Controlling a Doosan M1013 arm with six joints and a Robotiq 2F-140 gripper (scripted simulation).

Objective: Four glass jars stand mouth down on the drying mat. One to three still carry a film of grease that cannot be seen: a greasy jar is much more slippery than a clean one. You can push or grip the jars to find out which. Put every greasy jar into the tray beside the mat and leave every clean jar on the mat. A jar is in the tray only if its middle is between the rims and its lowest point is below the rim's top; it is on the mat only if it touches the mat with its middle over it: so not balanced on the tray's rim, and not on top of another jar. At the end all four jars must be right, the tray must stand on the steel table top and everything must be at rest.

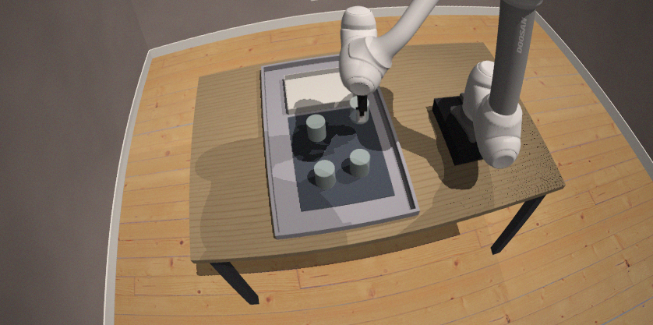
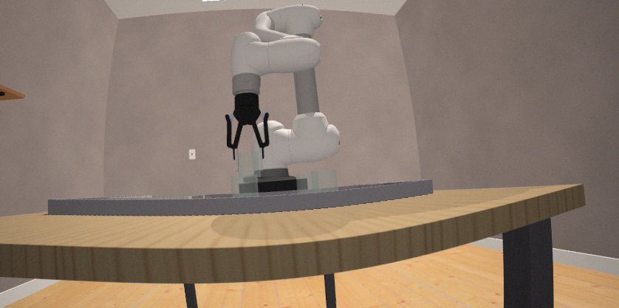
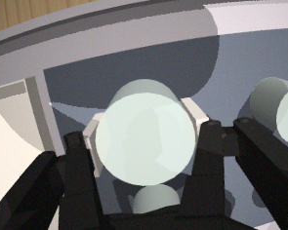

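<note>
The white tray is 5 cm ahead of my hand, 25 cm to the right of it and 12 cm below it. Round my hand: grey steel table top: 10 cm ahead, 4 cm to the right, 13 cm below; then dark drying mat: 10 cm ahead, 7 cm to the left, 12 cm below.
</note>
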